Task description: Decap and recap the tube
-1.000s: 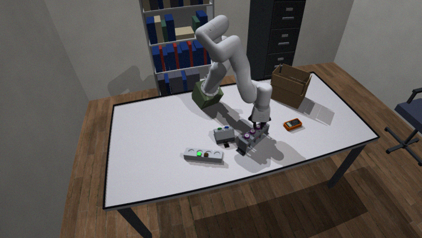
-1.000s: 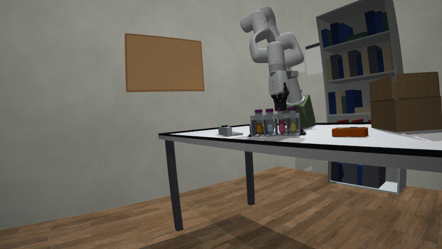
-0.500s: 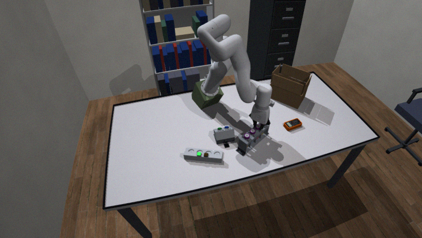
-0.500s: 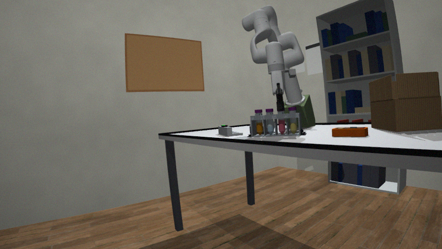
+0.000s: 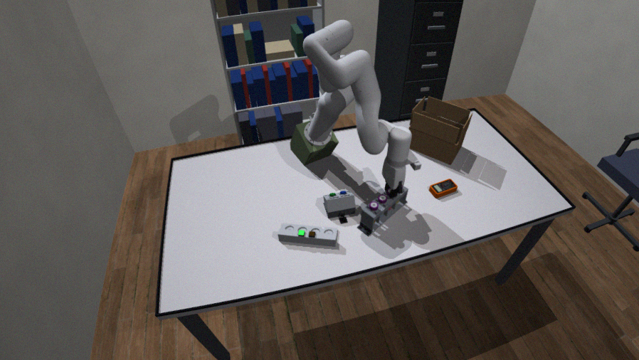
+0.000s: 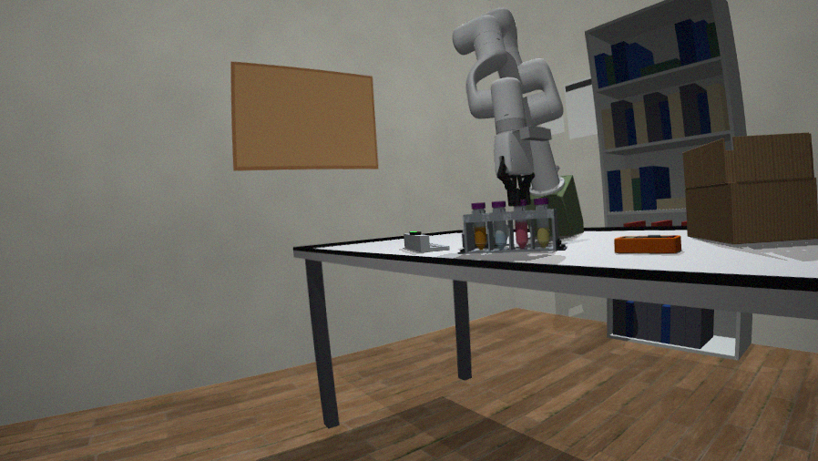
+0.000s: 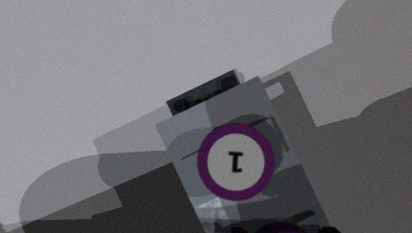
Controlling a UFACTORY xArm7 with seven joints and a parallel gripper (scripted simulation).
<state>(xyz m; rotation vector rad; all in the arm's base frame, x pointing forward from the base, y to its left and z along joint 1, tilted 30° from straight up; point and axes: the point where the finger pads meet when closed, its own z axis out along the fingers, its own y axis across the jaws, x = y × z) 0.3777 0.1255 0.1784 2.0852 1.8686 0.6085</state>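
The cap marked 1 is 50 mm to the left of my hand, 20 mm behind it and 10 mm below it. The rest, counted from my hand: blue key (150 mm to the right, 120 mm behind, 60 mm below); key housing (180 mm to the right, 100 mm behind, 80 mm below); green key (190 mm to the right, 130 mm behind, 60 mm below).
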